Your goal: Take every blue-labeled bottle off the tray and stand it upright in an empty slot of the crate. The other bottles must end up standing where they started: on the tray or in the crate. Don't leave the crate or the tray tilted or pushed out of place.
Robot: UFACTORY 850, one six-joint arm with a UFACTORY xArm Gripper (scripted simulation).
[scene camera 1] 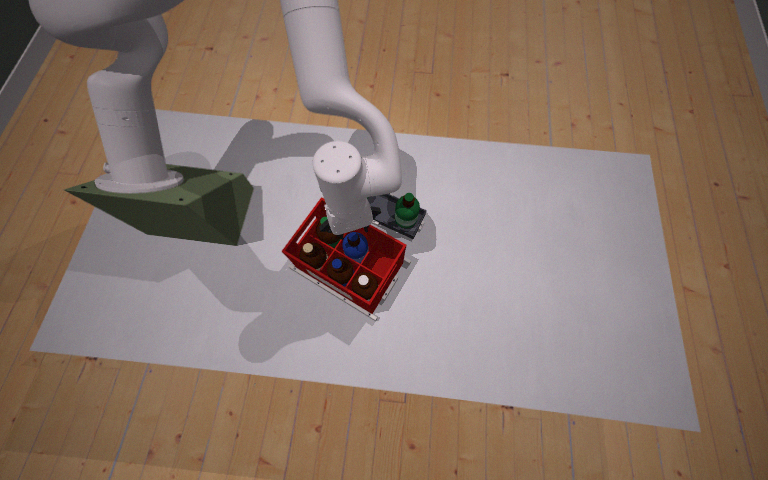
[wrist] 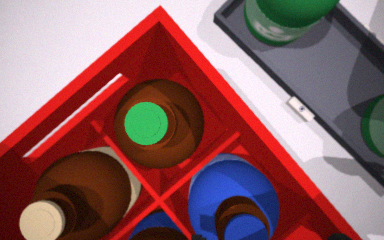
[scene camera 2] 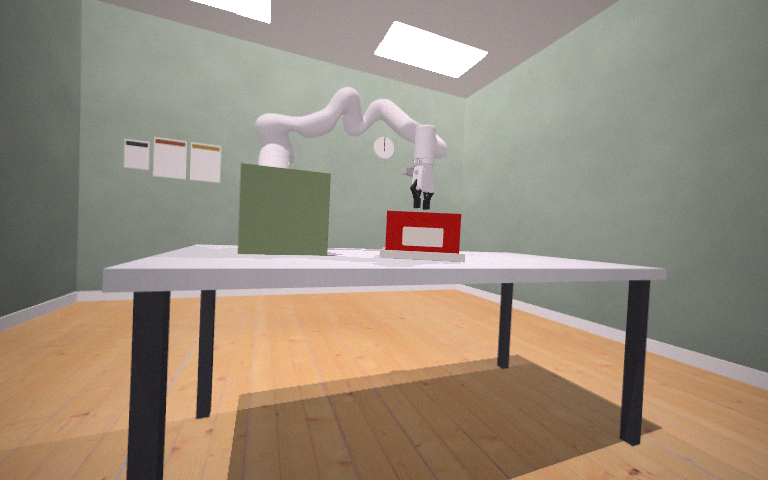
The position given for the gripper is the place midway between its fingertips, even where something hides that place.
Observation:
In view: the gripper [scene camera 1: 353,230], a red crate [scene camera 1: 385,257] and a dark tray [scene camera 1: 386,203].
The red crate also shows in the wrist view [wrist: 226,116]. The dark tray shows as well in the wrist view [wrist: 329,63]. The gripper also shows in scene camera 2 [scene camera 2: 421,208].

